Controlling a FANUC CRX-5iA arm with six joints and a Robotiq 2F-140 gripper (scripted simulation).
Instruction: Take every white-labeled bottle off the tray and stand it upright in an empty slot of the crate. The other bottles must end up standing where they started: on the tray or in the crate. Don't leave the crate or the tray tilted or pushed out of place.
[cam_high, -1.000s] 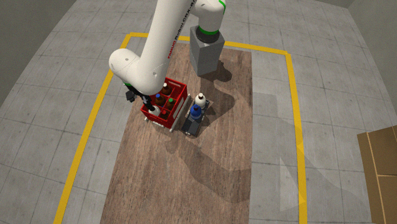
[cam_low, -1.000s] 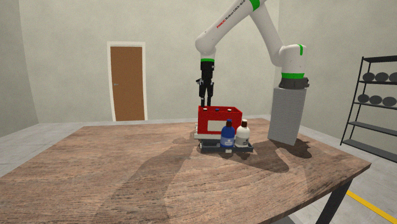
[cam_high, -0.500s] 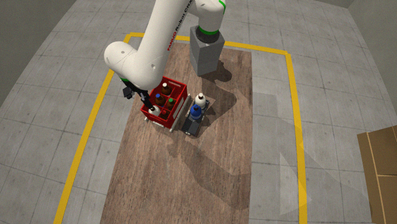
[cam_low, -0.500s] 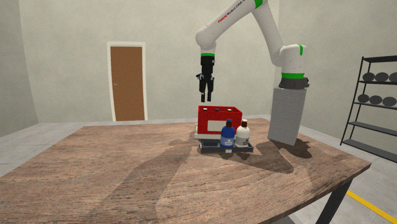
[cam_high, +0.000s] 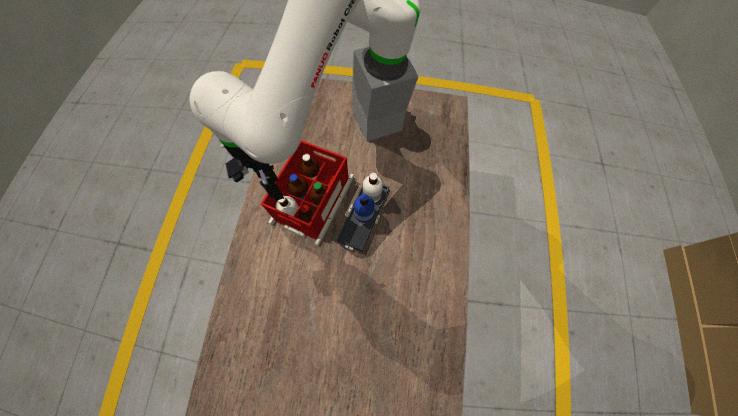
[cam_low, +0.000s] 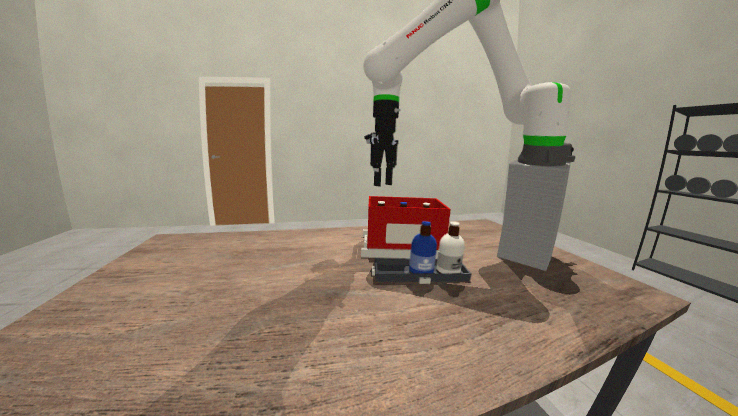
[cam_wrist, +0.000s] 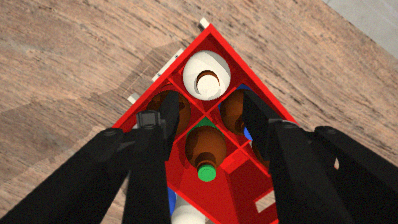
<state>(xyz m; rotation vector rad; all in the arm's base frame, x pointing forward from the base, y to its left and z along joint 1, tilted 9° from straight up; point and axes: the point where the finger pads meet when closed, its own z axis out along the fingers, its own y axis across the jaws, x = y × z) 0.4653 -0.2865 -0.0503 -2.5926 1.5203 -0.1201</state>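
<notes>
Now: hand 40 mm past the blue-labeled bottle, 270 mm to the right of it and 170 mm above it. From my hand the other things lie so: red crate: 70 mm behind, 60 mm to the left, 170 mm below; then dark tray: 40 mm behind, 270 mm to the left, 240 mm below.
</notes>
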